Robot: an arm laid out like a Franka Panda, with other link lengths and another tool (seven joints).
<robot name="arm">
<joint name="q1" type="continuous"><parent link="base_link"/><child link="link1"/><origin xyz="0.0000 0.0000 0.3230"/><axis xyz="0 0 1"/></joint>
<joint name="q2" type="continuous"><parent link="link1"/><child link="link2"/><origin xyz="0.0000 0.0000 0.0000"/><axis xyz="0 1 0"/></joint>
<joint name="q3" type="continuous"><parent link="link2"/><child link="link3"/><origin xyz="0.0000 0.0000 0.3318"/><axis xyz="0 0 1"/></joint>
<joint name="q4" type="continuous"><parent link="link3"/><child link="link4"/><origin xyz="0.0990 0.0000 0.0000"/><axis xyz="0 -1 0"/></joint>
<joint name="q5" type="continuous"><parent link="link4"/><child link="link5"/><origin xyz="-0.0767 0.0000 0.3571"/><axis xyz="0 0 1"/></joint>
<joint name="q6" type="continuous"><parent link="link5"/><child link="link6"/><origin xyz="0.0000 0.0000 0.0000"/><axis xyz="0 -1 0"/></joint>
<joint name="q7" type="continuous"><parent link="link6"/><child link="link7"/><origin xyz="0.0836 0.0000 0.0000"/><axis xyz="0 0 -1"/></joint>
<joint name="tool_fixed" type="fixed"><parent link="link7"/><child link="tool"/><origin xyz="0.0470 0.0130 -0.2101" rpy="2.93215 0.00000 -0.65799"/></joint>
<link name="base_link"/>
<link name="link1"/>
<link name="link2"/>
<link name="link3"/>
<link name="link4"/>
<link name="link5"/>
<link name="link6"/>
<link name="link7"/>
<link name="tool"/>
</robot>
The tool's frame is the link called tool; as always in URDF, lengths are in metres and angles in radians. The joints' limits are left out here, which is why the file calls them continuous.
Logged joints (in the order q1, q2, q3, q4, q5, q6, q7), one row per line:
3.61, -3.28, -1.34, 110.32, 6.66, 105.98, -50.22
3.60, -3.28, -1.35, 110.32, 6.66, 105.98, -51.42
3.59, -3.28, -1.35, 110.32, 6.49, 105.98, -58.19
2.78, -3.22, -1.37, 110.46, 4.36, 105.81, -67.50
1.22, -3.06, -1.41, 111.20, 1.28, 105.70, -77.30
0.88, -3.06, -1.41, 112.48, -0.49, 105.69, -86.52
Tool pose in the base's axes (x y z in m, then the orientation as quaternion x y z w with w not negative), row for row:
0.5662, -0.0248, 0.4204, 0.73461, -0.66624, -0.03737, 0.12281
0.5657, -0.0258, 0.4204, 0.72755, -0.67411, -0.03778, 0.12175
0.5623, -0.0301, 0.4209, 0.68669, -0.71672, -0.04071, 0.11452
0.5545, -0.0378, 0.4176, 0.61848, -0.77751, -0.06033, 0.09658
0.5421, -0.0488, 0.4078, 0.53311, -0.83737, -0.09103, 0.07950
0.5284, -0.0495, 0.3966, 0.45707, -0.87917, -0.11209, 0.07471
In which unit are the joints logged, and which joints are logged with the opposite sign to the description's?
The joints are logged in degrees. Opposite sign: q4, q5, q7.
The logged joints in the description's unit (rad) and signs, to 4 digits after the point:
0.0630, -0.0572, -0.0234, -1.9254, -0.1162, 1.8497, 0.8765
0.0628, -0.0572, -0.0236, -1.9254, -0.1162, 1.8497, 0.8974
0.0627, -0.0572, -0.0236, -1.9254, -0.1133, 1.8497, 1.0156
0.0485, -0.0562, -0.0239, -1.9279, -0.0761, 1.8467, 1.1781
0.0213, -0.0534, -0.0246, -1.9408, -0.0223, 1.8448, 1.3491
0.0154, -0.0534, -0.0246, -1.9631, 0.0086, 1.8446, 1.5101

